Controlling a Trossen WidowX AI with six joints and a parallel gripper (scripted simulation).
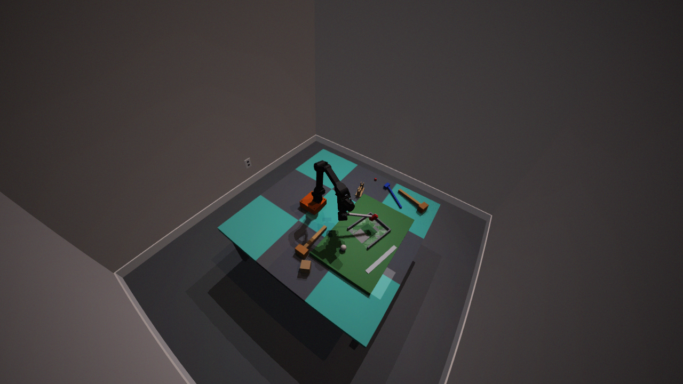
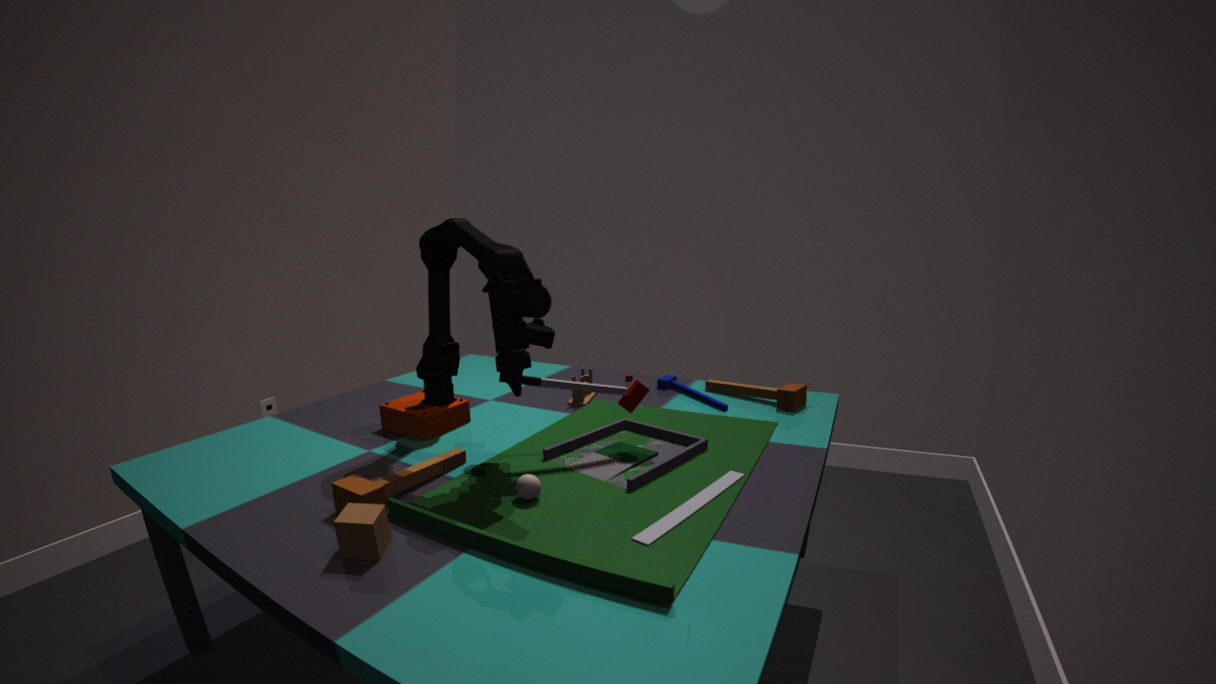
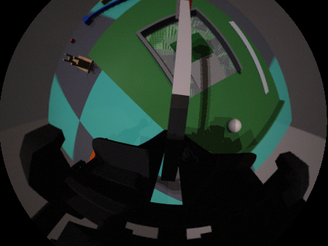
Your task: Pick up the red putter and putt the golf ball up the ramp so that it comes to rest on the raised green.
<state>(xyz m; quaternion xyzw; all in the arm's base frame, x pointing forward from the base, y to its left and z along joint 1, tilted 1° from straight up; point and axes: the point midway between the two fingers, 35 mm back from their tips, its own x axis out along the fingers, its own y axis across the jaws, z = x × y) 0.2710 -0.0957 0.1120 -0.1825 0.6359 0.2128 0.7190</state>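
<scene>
My gripper tip is now 100 mm short of the red putter, 70 mm to the right of it and 10 mm below it. Also, from my gripper tip: white golf ball (110 mm ahead, 160 mm to the right, 100 mm below); green mat (200 mm ahead, 20 mm to the left, 130 mm below); grey strip (370 mm ahead, 90 mm to the right, 120 mm below).
</scene>
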